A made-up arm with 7 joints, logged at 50 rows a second.
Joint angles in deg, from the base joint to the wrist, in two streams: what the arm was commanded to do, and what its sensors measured. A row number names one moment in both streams.
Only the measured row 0 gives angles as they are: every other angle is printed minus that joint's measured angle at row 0.
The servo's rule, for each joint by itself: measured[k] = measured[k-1] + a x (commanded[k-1-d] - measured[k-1]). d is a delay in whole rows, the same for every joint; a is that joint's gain. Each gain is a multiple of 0.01, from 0.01 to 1. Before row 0 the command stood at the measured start. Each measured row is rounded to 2 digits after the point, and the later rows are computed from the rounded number. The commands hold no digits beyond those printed.
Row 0, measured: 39.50, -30.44, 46.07, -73.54, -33.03, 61.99, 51.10
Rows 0 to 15, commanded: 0.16, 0.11, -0.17, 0.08, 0.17, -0.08, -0.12; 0.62, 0.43, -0.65, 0.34, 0.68, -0.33, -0.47; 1.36, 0.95, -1.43, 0.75, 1.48, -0.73, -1.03; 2.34, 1.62, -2.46, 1.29, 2.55, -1.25, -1.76; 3.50, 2.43, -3.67, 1.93, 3.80, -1.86, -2.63; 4.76, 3.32, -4.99, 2.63, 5.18, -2.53, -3.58; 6.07, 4.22, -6.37, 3.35, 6.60, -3.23, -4.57; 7.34, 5.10, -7.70, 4.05, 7.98, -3.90, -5.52; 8.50, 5.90, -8.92, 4.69, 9.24, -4.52, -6.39; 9.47, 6.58, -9.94, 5.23, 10.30, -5.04, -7.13; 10.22, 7.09, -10.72, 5.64, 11.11, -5.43, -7.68; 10.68, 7.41, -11.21, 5.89, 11.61, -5.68, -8.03; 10.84, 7.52, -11.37, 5.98, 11.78, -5.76, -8.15; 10.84, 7.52, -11.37, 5.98, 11.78, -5.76, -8.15; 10.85, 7.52, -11.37, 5.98, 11.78, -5.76, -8.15; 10.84, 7.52, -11.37, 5.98, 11.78, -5.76, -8.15
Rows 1 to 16, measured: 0.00, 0.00, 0.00, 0.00, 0.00, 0.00, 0.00; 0.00, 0.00, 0.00, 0.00, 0.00, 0.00, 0.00; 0.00, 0.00, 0.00, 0.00, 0.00, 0.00, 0.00; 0.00, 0.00, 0.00, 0.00, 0.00, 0.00, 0.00; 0.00, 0.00, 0.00, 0.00, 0.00, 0.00, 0.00; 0.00, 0.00, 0.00, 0.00, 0.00, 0.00, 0.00; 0.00, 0.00, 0.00, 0.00, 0.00, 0.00, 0.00; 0.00, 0.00, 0.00, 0.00, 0.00, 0.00, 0.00; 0.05, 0.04, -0.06, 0.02, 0.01, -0.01, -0.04; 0.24, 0.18, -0.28, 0.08, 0.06, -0.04, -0.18; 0.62, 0.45, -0.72, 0.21, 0.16, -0.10, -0.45; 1.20, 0.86, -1.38, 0.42, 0.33, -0.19, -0.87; 1.98, 1.41, -2.25, 0.71, 0.57, -0.32, -1.43; 2.93, 2.08, -3.29, 1.07, 0.89, -0.50, -2.12; 4.00, 2.83, -4.46, 1.50, 1.29, -0.72, -2.90; 5.14, 3.62, -5.69, 1.98, 1.76, -0.97, -3.74
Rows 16 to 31, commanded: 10.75, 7.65, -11.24, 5.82, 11.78, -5.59, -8.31; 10.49, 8.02, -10.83, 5.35, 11.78, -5.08, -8.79; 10.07, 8.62, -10.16, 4.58, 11.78, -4.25, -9.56; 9.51, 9.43, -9.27, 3.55, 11.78, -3.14, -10.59; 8.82, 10.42, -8.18, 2.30, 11.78, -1.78, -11.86; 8.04, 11.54, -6.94, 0.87, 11.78, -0.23, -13.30; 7.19, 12.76, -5.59, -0.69, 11.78, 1.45, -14.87; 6.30, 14.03, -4.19, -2.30, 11.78, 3.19, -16.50; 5.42, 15.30, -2.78, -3.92, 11.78, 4.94, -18.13; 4.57, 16.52, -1.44, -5.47, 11.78, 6.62, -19.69; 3.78, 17.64, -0.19, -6.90, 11.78, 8.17, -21.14; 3.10, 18.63, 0.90, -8.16, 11.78, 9.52, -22.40; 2.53, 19.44, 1.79, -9.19, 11.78, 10.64, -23.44; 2.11, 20.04, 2.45, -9.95, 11.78, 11.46, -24.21; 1.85, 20.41, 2.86, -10.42, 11.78, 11.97, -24.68; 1.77, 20.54, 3.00, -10.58, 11.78, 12.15, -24.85
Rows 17 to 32, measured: 6.28, 4.42, -6.92, 2.49, 2.28, -1.25, -4.59; 7.36, 5.18, -8.07, 3.01, 2.84, -1.55, -5.40; 8.33, 5.85, -9.08, 3.51, 3.42, -1.86, -6.13; 9.13, 6.40, -9.89, 3.96, 3.99, -2.17, -6.74; 9.71, 6.79, -10.45, 4.34, 4.54, -2.46, -7.19; 10.09, 7.05, -10.80, 4.65, 5.05, -2.72, -7.50; 10.35, 7.21, -11.02, 4.90, 5.52, -2.96, -7.71; 10.52, 7.32, -11.15, 5.11, 5.96, -3.18, -7.85; 10.60, 7.44, -11.18, 5.24, 6.37, -3.37, -8.00; 10.56, 7.64, -11.05, 5.26, 6.75, -3.51, -8.25; 10.39, 7.98, -10.71, 5.13, 7.10, -3.57, -8.67; 10.09, 8.49, -10.16, 4.83, 7.43, -3.54, -9.28; 9.66, 9.17, -9.41, 4.35, 7.73, -3.40, -10.11; 9.11, 10.00, -8.47, 3.69, 8.01, -3.15, -11.13; 8.46, 10.97, -7.38, 2.86, 8.27, -2.78, -12.33; 7.73, 12.04, -6.17, 1.88, 8.52, -2.30, -13.66
